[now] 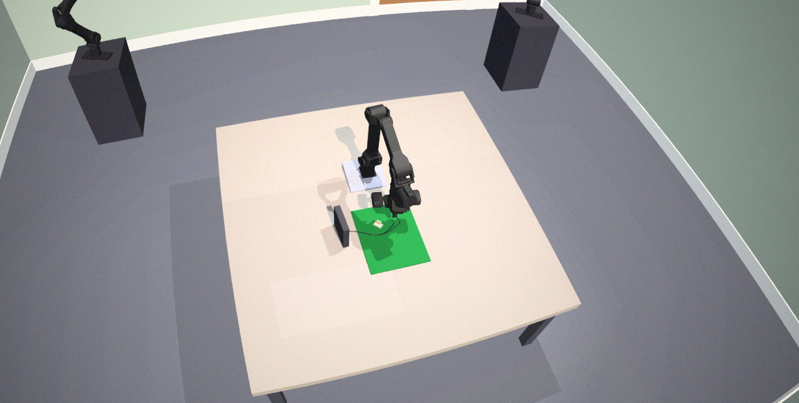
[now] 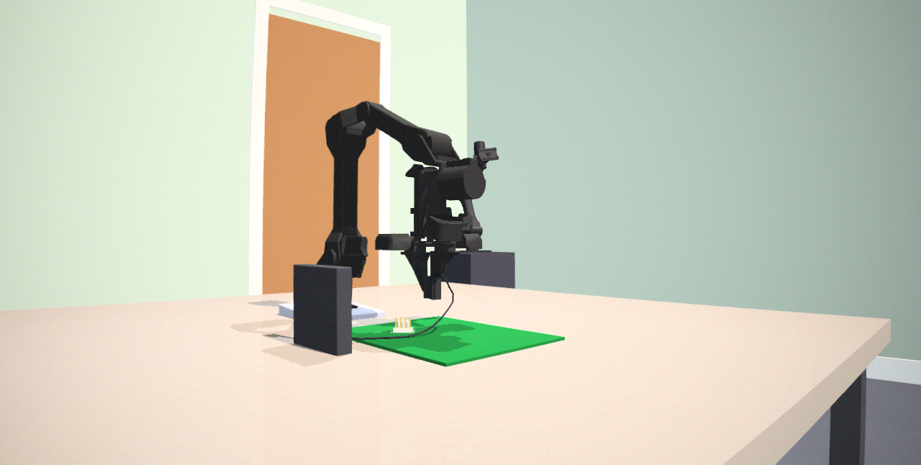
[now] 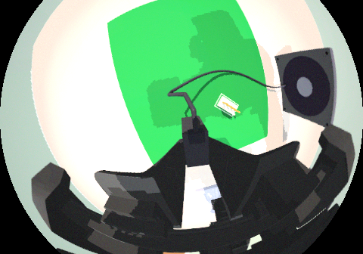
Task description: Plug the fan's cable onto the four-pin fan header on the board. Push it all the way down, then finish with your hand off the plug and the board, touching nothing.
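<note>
The four-pin header lies 10 mm ahead of my gripper tip, 60 mm to the right of it and 60 mm below it. Also, from my gripper tip: black fan (20 mm ahead, 210 mm to the right, 10 mm below); then green board (70 mm ahead, 30 mm to the right, 80 mm below); then black plug (10 mm ahead, 10 mm above).
</note>
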